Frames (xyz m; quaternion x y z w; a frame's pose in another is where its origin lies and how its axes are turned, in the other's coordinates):
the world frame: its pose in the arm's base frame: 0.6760 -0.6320 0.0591 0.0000 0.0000 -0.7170 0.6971
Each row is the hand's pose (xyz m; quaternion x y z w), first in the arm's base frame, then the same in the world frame.
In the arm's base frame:
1: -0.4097 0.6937 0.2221 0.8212 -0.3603 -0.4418 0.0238
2: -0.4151 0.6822 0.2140 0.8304 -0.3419 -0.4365 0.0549
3: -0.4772 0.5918 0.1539 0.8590 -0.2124 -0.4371 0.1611
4: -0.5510 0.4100 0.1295 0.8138 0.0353 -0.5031 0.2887
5: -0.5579 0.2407 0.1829 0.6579 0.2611 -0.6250 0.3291
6: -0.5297 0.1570 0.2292 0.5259 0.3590 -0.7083 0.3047
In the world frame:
1: -1.2946 -1.1226 0.1630 0.8308 0.3376 -0.2909 0.3334
2: -1.2830 -1.1276 0.1549 0.8240 0.3571 -0.2649 0.3512
3: -1.1909 -1.1872 0.0948 0.7511 0.4678 -0.1892 0.4257
4: -1.0071 -1.2558 0.0704 0.5420 0.6081 -0.1437 0.5620
5: -0.8376 -1.2580 0.1238 0.2714 0.6537 -0.1997 0.6775
6: -0.7548 -1.2274 0.1701 0.1092 0.6273 -0.2753 0.7203

